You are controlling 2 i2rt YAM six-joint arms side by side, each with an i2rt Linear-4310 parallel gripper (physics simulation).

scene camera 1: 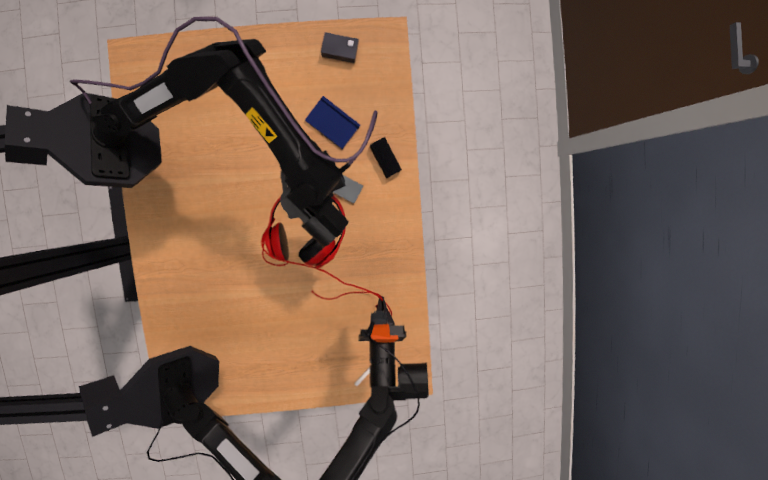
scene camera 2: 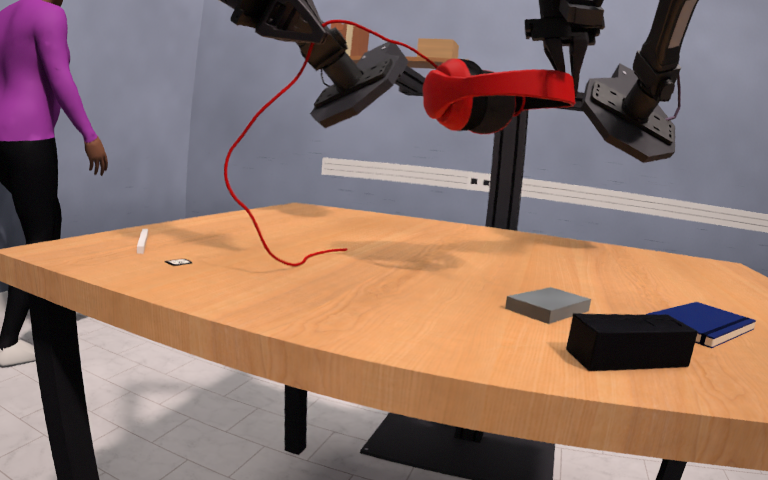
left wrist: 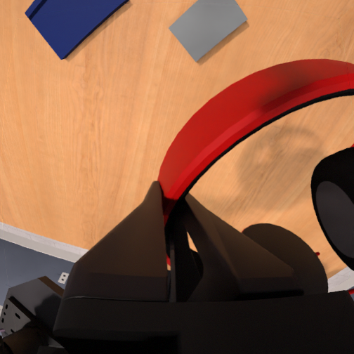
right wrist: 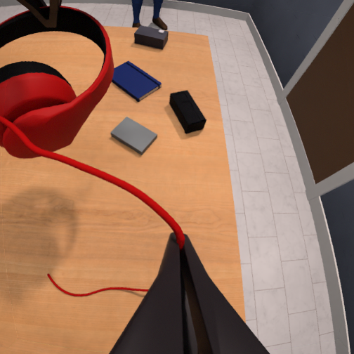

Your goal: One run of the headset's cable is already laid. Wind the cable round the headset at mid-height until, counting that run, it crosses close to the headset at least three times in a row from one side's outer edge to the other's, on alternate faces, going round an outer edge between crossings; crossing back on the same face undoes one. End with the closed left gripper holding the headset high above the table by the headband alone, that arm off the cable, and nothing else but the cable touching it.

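Seen in the pictures: left gripper, fingertip midpoint: (scene camera 2: 570, 97); right gripper, fingertip midpoint: (scene camera 1: 381, 296) (scene camera 2: 324, 38); left arm's base, link origin: (scene camera 1: 108, 137) (scene camera 2: 632, 113); right arm's base, link origin: (scene camera 1: 175, 391) (scene camera 2: 353, 85).
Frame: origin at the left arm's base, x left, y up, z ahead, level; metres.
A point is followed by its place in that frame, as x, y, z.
Note:
The red headset (scene camera 1: 275, 242) {-0.205, -0.012, 0.385} (scene camera 2: 521, 84) {-0.119, -0.051, 0.531} (left wrist: 240, 105) (right wrist: 106, 65) hangs high above the table. My left gripper (scene camera 2: 572, 72) (left wrist: 164, 190) (right wrist: 52, 23) is shut on its headband; the arm hides those fingers in scene camera 1. The red cable (scene camera 1: 342, 278) {-0.279, -0.002, 0.538} (scene camera 2: 226, 164) {-0.402, -0.169, 0.685} (right wrist: 110, 177) loops by the picture-left ear cup in scene camera 1, passes along the cups' lower ends and runs to my right gripper (scene camera 1: 381, 300) {-0.315, -0.020, 0.636} (scene camera 2: 323, 37) {-0.315, -0.020, 0.636} (right wrist: 176, 239), which is shut on it. Beyond the fingers the cable drops, its free end low over or on the table. The faces it crosses cannot be fully told.
A grey box (scene camera 1: 349, 189) {-0.064, -0.284, 0.540} (scene camera 2: 548, 303) {-0.057, -0.284, 0.556} (left wrist: 207, 27) (right wrist: 134, 135), a black box (scene camera 1: 385, 157) {0.038, -0.265, 0.637} (scene camera 2: 631, 342) {0.037, -0.274, 0.670} (right wrist: 187, 111), a blue notebook (scene camera 1: 332, 122) {0.129, -0.287, 0.474} (scene camera 2: 702, 321) {0.125, -0.287, 0.497} (right wrist: 136, 80) and a dark box (scene camera 1: 339, 47) {0.342, -0.263, 0.477} (right wrist: 151, 37) lie on the table. A white stick (scene camera 1: 362, 376) {-0.651, -0.291, 0.626} (scene camera 2: 142, 241) {-0.594, -0.289, 0.671} lies near the right arm.

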